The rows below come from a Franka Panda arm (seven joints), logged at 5 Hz.
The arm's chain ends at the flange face. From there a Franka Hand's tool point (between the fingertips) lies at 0.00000 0.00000 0.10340 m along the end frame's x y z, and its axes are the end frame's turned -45 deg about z.
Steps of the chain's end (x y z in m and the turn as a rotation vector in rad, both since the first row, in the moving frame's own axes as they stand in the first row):
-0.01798, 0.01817, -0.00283, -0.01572, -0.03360, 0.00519
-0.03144, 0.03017, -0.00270, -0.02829, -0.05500, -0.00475
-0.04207, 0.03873, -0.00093, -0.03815, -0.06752, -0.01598
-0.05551, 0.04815, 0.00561, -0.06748, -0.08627, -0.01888
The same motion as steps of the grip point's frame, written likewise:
-0.02916, -0.00118, -0.00290, 0.01264, -0.03487, 0.00519
-0.04966, -0.00284, -0.00290, 0.01889, -0.05889, -0.00475
-0.06487, -0.00445, -0.00124, 0.02077, -0.07472, -0.01598
-0.08453, -0.00647, 0.00499, 0.01329, -0.10872, -0.01888

